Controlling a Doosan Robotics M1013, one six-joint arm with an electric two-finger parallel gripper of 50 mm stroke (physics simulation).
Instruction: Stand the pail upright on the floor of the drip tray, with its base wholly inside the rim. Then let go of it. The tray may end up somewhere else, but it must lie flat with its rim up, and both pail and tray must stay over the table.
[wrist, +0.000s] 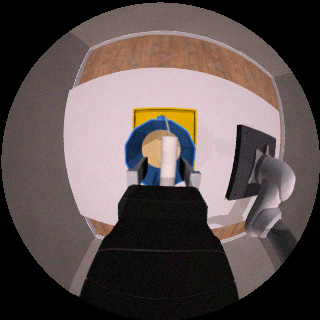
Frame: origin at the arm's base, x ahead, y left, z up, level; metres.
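Seen in the pictures: gripper, between the fingertips: (163, 164); arm's base, origin of its link: (259, 167).
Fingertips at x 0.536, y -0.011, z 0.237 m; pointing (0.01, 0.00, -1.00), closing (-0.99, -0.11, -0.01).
Offsets run from my fingertips to a thing's top centre. "spot": to the spot under its first point. Level surfaces: height alone.
The blue pail @[spot: dx +0.093, dy +0.022, dz -0.188 m] (134, 150) with a tan inner bottom shows from above at the centre of the wrist view and looks upright. Its wire handle stands up, with a white cylindrical grip @[dx -0.010, dy +0.010, dz -0.029 m] (169, 150) towards the camera. The yellow drip tray @[spot: dx -0.090, dy -0.124, dz -0.275 m] (190, 118) lies flat, rim up, beneath and behind the pail; its back edge and parts of its sides show. The pail hides the tray's near part and its own base, so I cannot tell if the base is wholly inside the rim. My gripper (163, 164) is open, with its fingers apart on either side of the white grip.
The white table @[dz -0.279 m] (95, 145) extends around the tray. A dark mounting plate (237, 170) with the grey robot arm (275, 182) stands on the right. Wooden floor (175, 51) shows beyond the table's far edge.
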